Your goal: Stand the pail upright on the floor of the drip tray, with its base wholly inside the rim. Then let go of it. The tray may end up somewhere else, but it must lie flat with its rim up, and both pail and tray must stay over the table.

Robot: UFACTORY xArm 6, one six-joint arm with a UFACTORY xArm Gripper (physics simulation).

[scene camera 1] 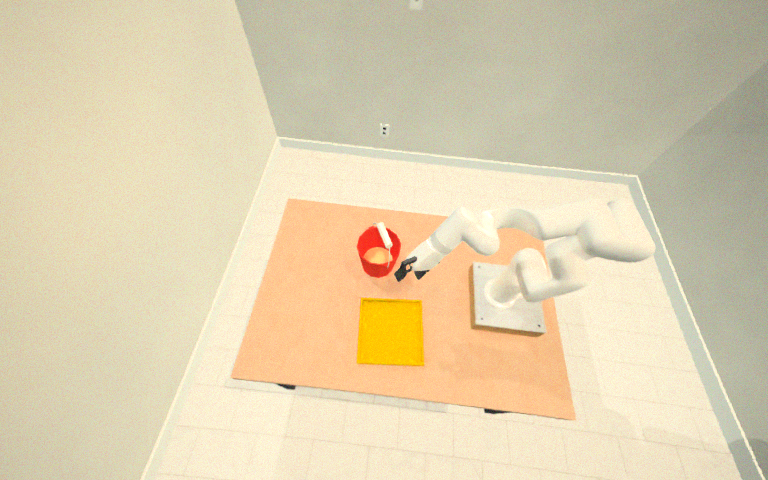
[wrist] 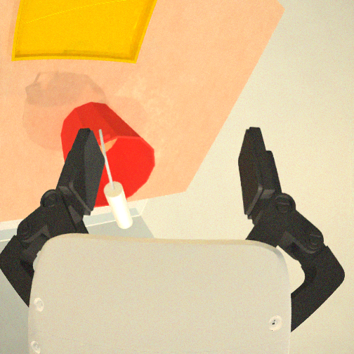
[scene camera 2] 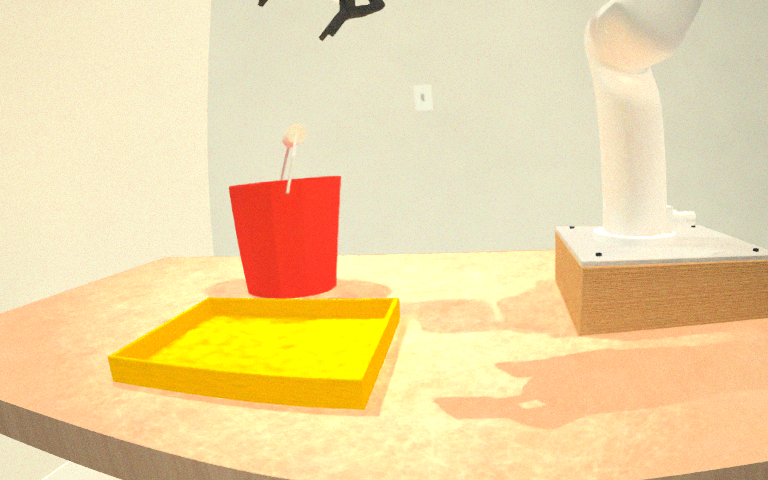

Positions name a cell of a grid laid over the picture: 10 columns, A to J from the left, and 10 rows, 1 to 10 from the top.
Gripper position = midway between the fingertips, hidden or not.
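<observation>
Scene camera 1 gives me my gripper (scene camera 1: F6), along with a red pail (scene camera 1: E6) and a yellow drip tray (scene camera 1: F7). On scene camera 2 it's the pail (scene camera 2: D6), the tray (scene camera 2: E8). And the wrist view has the pail (wrist: D5) together with my gripper (wrist: E5).
</observation>
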